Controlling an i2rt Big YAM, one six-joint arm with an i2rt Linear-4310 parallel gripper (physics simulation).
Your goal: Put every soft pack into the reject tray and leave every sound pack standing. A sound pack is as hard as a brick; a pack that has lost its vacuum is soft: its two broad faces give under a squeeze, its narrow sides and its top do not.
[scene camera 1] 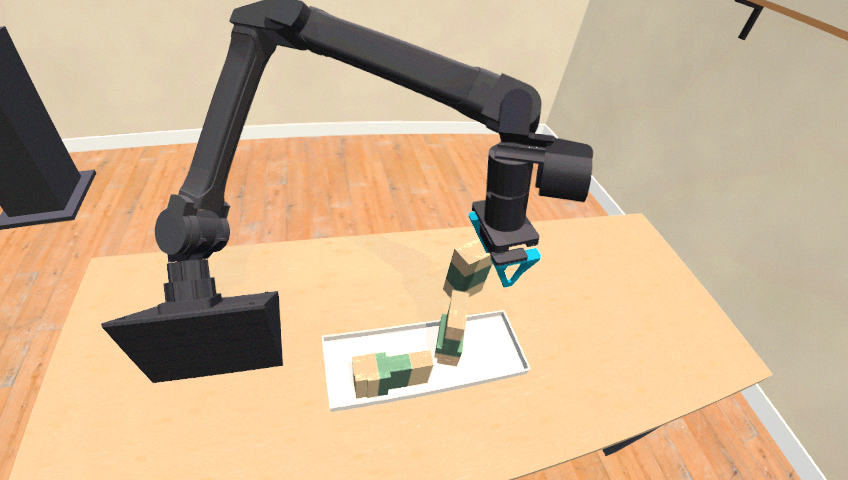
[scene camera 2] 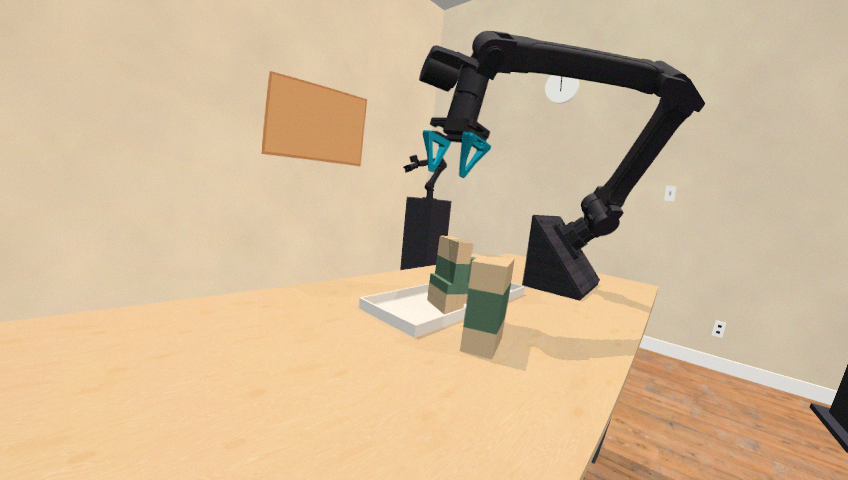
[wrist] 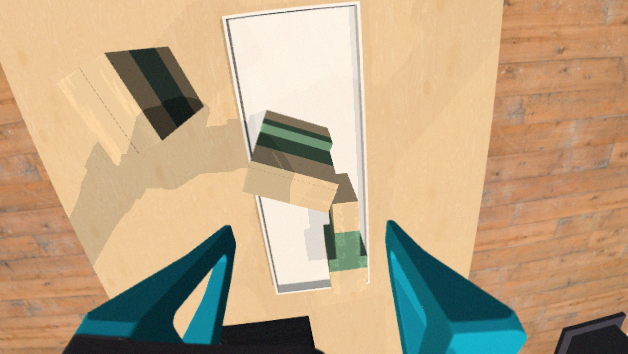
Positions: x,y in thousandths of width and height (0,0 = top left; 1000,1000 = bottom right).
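My gripper: visible in the wrist view (491,657), scene camera 1 (588,559) and scene camera 2 (525,364). A white reject tray: visible in the wrist view (494,191), scene camera 1 (580,734) and scene camera 2 (481,647).
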